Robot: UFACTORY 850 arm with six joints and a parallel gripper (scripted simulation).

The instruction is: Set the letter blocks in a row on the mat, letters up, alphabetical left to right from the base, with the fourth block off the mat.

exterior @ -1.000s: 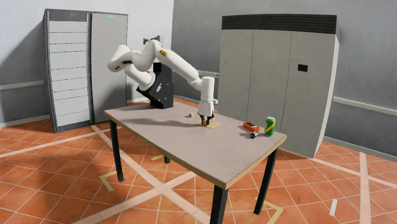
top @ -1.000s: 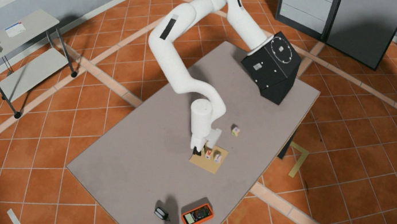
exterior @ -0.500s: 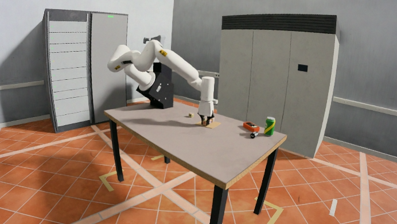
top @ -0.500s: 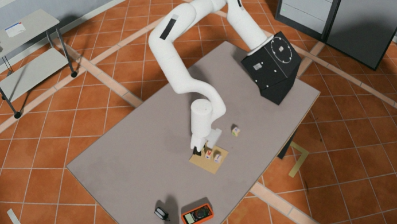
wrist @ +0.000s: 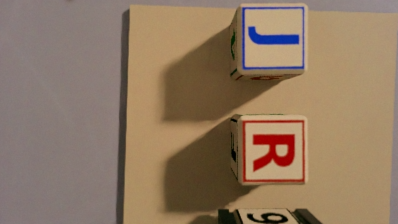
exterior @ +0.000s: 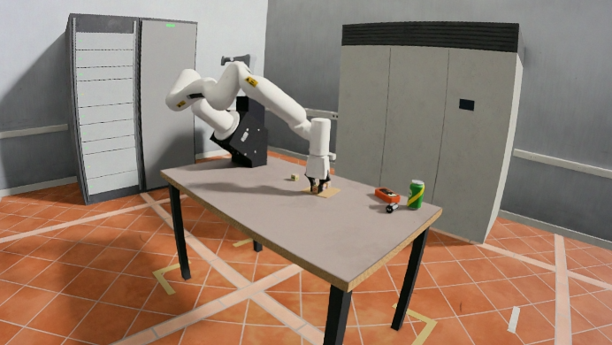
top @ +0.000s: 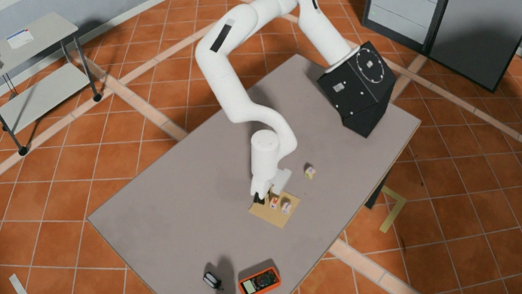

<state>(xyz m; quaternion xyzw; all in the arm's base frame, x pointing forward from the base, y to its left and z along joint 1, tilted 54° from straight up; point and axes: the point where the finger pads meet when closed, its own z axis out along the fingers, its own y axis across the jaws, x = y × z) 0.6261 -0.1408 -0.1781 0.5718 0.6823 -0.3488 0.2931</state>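
The tan mat lies 1 cm behind my hand, 5 cm to the left of it and 3 cm below it. Also, from my hand: green can (42 cm ahead, 18 cm to the left, 3 cm above); then orange multimeter (27 cm ahead, 19 cm to the left, 1 cm below); then small black device (36 cm ahead, 8 cm to the left, 1 cm below).
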